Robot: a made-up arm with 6 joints. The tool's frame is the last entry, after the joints.
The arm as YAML. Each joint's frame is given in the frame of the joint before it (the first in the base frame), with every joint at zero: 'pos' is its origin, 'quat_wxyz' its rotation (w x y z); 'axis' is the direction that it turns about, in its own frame. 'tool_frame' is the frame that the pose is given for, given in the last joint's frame.
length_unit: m
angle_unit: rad
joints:
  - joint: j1
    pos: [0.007, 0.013, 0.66]
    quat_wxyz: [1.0, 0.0, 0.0, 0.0]
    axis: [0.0, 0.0, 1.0]
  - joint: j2
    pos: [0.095, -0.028, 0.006]
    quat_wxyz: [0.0, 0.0, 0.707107, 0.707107]
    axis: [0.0, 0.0, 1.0]
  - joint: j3
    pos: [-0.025, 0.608, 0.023]
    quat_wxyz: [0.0, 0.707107, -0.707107, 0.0]
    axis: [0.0, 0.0, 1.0]
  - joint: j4
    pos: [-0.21, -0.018, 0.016]
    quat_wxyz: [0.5, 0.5, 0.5, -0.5]
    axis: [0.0, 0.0, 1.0]
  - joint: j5
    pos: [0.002, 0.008, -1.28]
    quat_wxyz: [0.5, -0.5, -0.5, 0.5]
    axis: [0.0, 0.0, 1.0]
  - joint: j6
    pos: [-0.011, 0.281, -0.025]
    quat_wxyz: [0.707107, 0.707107, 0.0, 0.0]
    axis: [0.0, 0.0, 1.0]
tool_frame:
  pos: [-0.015, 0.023, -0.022]
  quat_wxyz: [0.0, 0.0, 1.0, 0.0]
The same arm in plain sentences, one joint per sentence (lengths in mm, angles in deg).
The arm has six revolute joints in a row. What follows holds with every joint at zero, and every direction is one of the base frame's. The first joint is mounted 7 mm along +x and 13 mm along +y and 660 mm along +z from the base frame's origin and rotates about +z. The second joint is mounted 95 mm along +x and 28 mm along -y and 6 mm along +z from the first joint and rotates about +y. The third joint is mounted 25 mm along +x and 23 mm along +y and 608 mm along +z from the second joint and rotates about -y. The fourth joint is mounted 18 mm along -x and 16 mm along -y and 210 mm along +z from the third joint and rotates about -x. The fifth joint is mounted 1280 mm along +x and 2 mm along +y and 8 mm along -z from the fourth joint and rotates about -y. The sixth joint is mounted 281 mm along +x and 25 mm along +y and 11 mm along +z from the fifth joint and rotates about -x. The tool frame, which is the frame that the pose is given for, is mounted 22 mm along +x and 23 mm along -y and 15 mm along +z from the sixth joint; its axes are the base frame's turned by roll 180, pitch -90 and yaw 0 deg (as in URDF: about the fixed x, then y, then z).
